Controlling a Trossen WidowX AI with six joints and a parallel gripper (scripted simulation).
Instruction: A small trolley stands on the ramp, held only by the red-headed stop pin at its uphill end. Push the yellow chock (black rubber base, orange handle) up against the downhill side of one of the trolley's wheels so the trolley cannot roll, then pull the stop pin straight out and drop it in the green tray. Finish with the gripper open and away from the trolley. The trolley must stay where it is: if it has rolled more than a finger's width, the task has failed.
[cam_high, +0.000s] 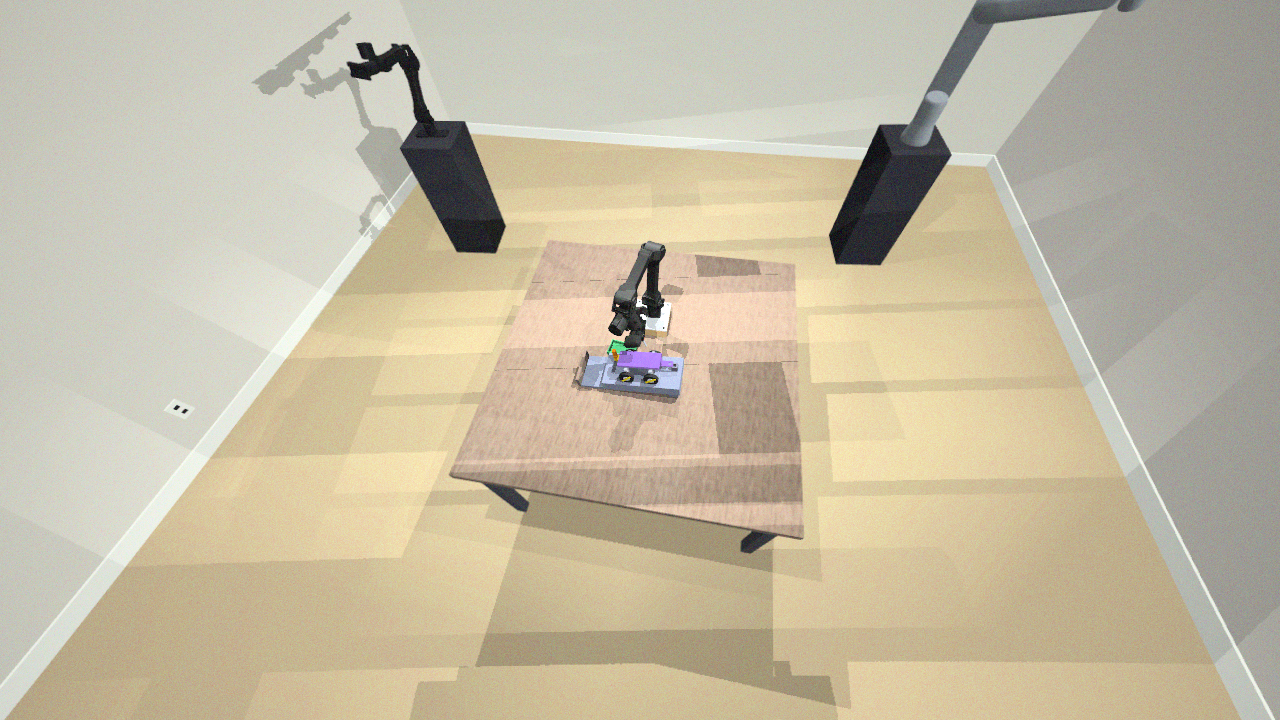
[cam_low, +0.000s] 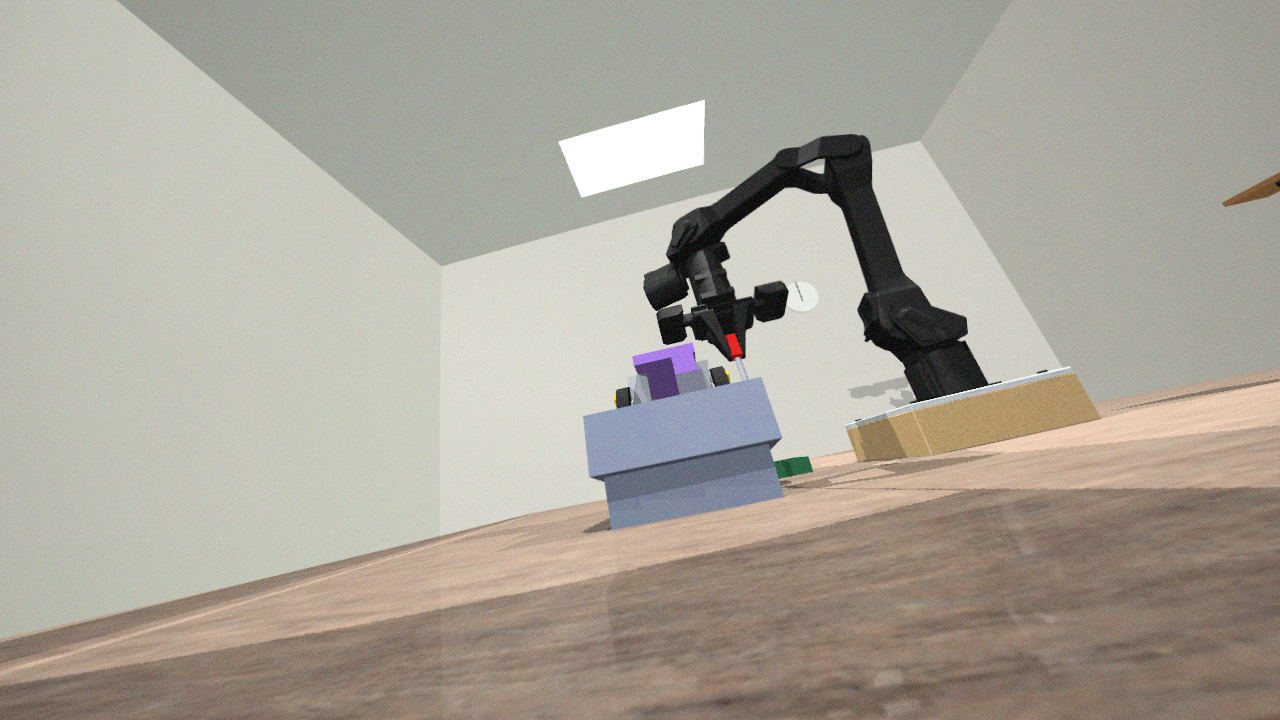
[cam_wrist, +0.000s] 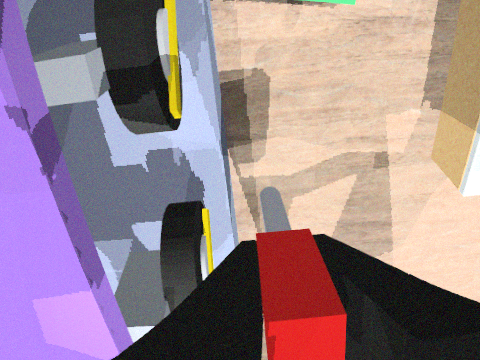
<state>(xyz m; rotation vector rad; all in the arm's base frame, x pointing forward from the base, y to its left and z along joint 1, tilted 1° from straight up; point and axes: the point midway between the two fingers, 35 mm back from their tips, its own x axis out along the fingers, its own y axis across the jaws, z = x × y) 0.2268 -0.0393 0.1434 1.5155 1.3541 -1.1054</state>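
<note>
Now: the yellow chock 40 mm ahead of my gripper tip, 90 mm to the right of it and 80 mm below it. From my gripper tip the other things lie so: blue-grey ramp 100 mm ahead, 10 mm to the left, 110 mm below; then red-headed stop pin right at my gripper tip; then purple-topped trolley 90 mm ahead, 50 mm below.
</note>
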